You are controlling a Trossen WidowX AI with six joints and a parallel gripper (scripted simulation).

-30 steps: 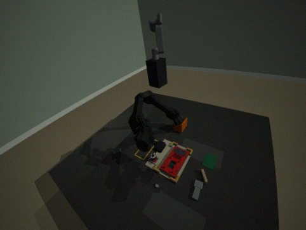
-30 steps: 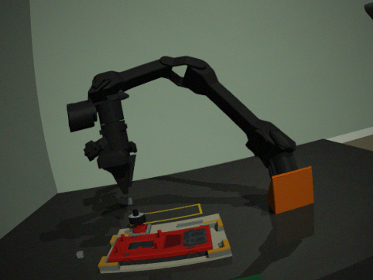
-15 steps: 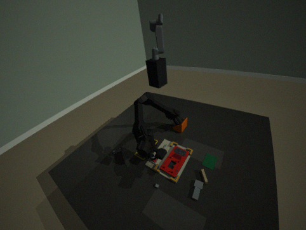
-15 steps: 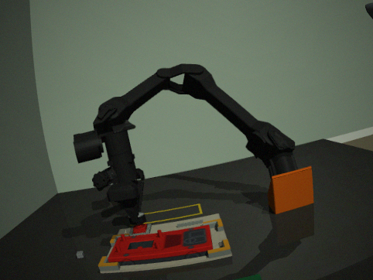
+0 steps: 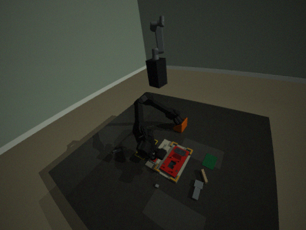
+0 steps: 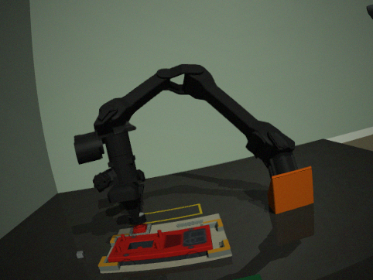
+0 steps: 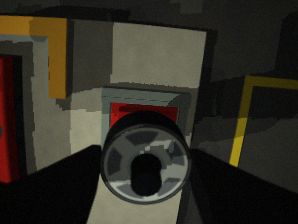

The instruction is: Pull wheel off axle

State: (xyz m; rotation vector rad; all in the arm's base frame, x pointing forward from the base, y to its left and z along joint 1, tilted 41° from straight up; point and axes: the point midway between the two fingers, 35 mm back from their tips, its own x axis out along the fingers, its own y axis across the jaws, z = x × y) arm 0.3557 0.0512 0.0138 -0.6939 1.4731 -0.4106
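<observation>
My gripper tip is now right at the small black wheel. Round my gripper tip: grey block 31 cm to the left, 3 cm below, 1 cm behind; small grey cube 13 cm to the left, 11 cm ahead, 3 cm below; black axle right at my gripper tip.
</observation>
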